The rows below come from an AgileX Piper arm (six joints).
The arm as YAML. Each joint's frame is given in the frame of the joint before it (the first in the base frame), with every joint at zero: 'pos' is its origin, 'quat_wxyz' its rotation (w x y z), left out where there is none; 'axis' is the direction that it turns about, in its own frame. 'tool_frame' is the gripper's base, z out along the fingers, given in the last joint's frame.
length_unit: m
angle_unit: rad
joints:
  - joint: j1
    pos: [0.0, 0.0, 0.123]
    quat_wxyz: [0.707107, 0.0, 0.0, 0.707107]
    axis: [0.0, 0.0, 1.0]
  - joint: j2
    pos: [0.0, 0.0, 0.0]
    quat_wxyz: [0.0, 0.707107, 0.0, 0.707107]
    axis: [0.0, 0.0, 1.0]
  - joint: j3
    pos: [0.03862, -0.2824, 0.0]
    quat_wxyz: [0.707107, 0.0, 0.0, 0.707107]
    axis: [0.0, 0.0, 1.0]
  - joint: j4
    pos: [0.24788, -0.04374, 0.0]
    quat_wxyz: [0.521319, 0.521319, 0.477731, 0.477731]
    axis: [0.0, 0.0, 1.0]
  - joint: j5
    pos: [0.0, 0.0, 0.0]
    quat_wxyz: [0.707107, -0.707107, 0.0, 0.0]
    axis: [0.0, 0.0, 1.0]
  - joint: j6
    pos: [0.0, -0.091, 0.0]
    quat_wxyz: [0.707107, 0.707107, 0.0, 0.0]
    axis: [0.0, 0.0, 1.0]
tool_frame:
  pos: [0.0, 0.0, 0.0]
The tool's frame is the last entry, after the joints.
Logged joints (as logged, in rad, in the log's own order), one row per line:
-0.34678 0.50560 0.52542 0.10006 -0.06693 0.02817
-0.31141 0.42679 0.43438 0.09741 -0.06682 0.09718
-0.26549 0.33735 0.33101 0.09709 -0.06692 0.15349
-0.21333 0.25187 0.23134 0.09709 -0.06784 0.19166
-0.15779 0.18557 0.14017 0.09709 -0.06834 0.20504
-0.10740 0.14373 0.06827 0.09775 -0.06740 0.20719
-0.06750 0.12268 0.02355 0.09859 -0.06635 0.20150
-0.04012 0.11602 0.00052 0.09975 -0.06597 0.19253
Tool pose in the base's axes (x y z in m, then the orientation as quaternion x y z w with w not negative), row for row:
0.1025 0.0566 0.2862 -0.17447 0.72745 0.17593 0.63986
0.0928 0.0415 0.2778 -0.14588 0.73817 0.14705 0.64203
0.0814 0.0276 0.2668 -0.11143 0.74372 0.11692 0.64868
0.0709 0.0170 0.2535 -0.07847 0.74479 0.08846 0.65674
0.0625 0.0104 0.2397 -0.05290 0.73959 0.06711 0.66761
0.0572 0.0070 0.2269 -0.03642 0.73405 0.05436 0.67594
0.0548 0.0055 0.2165 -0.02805 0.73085 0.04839 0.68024
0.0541 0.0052 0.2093 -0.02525 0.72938 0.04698 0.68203
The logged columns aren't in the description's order. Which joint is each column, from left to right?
Columns, left to right: j3, j1, j2, j6, j4, j5.
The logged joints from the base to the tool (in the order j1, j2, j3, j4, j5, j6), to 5 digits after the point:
0.50560 0.52542 -0.34678 -0.06693 0.02817 0.10006
0.42679 0.43438 -0.31141 -0.06682 0.09718 0.09741
0.33735 0.33101 -0.26549 -0.06692 0.15349 0.09709
0.25187 0.23134 -0.21333 -0.06784 0.19166 0.09709
0.18557 0.14017 -0.15779 -0.06834 0.20504 0.09709
0.14373 0.06827 -0.10740 -0.06740 0.20719 0.09775
0.12268 0.02355 -0.06750 -0.06635 0.20150 0.09859
0.11602 0.00052 -0.04012 -0.06597 0.19253 0.09975

